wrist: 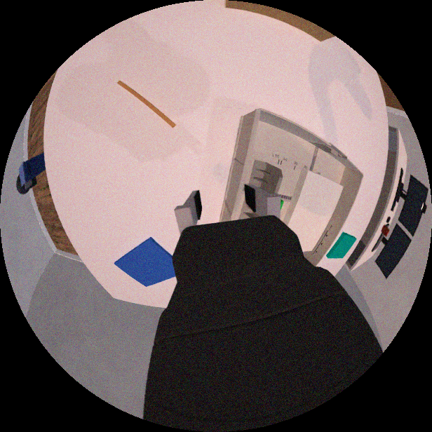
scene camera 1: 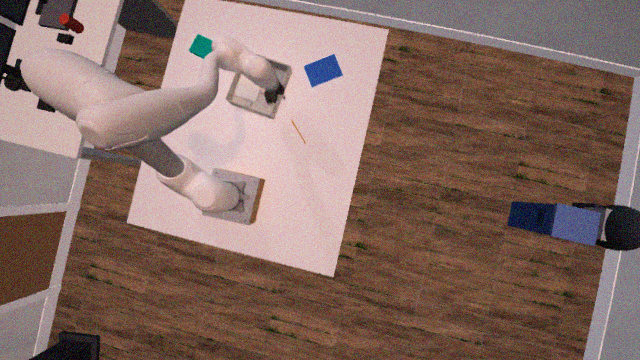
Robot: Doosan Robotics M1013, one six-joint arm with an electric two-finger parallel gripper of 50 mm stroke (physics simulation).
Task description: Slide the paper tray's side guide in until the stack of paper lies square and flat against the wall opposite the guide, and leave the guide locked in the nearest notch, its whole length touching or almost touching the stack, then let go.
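Places are measured from the arm's base along level axes (x left, y back, z up), in centimetres.
Pixels of known places: gripper, fingertip midpoint: (scene camera 1: 279, 97).
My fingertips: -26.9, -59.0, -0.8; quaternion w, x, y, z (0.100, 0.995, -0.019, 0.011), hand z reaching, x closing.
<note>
Behind a point stands the place of what it marks, as x, y, z.
The beige paper tray (scene camera 1: 250, 112) @[-6.4, -53.2, -8.5] (wrist: 241, 150) lies on the table, partly hidden by my arm and gripper. A white paper stack (scene camera 1: 246, 92) @[-3.6, -65.0, -7.4] (wrist: 320, 195) lies inside it, near the wall on the teal block's side; exact contact and squareness are not clear. The thin side guide (wrist: 298, 186) runs along the stack's other long side, its lower end hidden by my gripper. A small green part (wrist: 281, 204) shows beside it. My gripper (scene camera 1: 280, 94) @[-26.9, -59.0, -0.8] (wrist: 222, 195) is open and empty. In the wrist view one finger appears outside the tray's near wall, the other over its inside.
A blue block (scene camera 1: 323, 70) @[-51.5, -81.4, -10.7] (wrist: 147, 262) lies beside the tray. A teal block (scene camera 1: 201, 46) @[29.9, -97.3, -9.7] (wrist: 341, 245) lies beyond its opposite side. A thin orange strip (scene camera 1: 298, 132) @[-37.1, -41.0, -10.7] (wrist: 146, 103) lies on the table (scene camera 1: 300, 210) @[-40.2, 7.9, -11.4]. The robot's base plate (scene camera 1: 242, 212) @[-7.9, 9.2, -0.6] stands farther along it.
</note>
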